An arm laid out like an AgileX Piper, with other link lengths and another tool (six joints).
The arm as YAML. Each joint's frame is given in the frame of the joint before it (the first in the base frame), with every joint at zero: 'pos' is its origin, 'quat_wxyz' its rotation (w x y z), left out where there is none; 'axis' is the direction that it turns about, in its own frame. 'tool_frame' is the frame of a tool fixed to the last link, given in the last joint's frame.
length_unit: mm
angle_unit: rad
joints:
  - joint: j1
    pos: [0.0, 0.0, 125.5]
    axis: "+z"
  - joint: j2
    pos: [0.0, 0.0, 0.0]
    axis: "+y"
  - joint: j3
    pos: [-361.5, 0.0, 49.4]
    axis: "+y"
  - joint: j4
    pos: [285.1, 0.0, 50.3]
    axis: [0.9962, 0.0, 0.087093]
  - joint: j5
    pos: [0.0, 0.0, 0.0]
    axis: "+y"
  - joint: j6
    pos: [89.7, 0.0, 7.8]
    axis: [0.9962, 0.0, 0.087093]
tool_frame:
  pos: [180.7, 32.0, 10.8]
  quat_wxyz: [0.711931, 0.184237, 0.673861, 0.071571]
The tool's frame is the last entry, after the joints.
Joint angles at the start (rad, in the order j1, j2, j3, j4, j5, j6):
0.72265 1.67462 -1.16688 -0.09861 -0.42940 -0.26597
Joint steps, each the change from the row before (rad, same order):
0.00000 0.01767 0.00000 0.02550 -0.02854 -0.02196
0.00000 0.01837 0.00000 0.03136 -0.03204 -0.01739
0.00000 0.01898 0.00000 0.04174 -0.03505 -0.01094
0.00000 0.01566 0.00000 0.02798 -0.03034 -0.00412
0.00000 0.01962 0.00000 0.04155 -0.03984 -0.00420
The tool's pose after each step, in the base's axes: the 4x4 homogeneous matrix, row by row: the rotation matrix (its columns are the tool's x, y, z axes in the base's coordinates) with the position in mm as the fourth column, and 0 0 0 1 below. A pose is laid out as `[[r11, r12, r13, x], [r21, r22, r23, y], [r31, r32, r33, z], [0, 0, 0, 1]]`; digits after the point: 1 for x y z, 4 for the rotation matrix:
[[0.0111, -0.5455, 0.8380, 451.7], [0.0155, 0.8381, 0.5453, 447.7], [-0.9998, 0.0069, 0.0177, 368.1], [0, 0, 0, 1]]
[[0.0142, -0.5352, 0.8446, 457.7], [0.0334, 0.8445, 0.5345, 448.7], [-0.9993, 0.0206, 0.0299, 365.6], [0, 0, 0, 1]]
[[0.0096, -0.5192, 0.8546, 464.9], [0.0638, 0.8532, 0.5177, 448.4], [-0.9979, 0.0496, 0.0413, 363.8], [0, 0, 0, 1]]
[[0.0081, -0.5074, 0.8617, 470.4], [0.0887, 0.8587, 0.5048, 448.3], [-0.9960, 0.0723, 0.0519, 362.4], [0, 0, 0, 1]]
[[0.0048, -0.4880, 0.8729, 478.2], [0.1251, 0.8663, 0.4836, 446.9], [-0.9921, 0.1068, 0.0652, 361.1], [0, 0, 0, 1]]

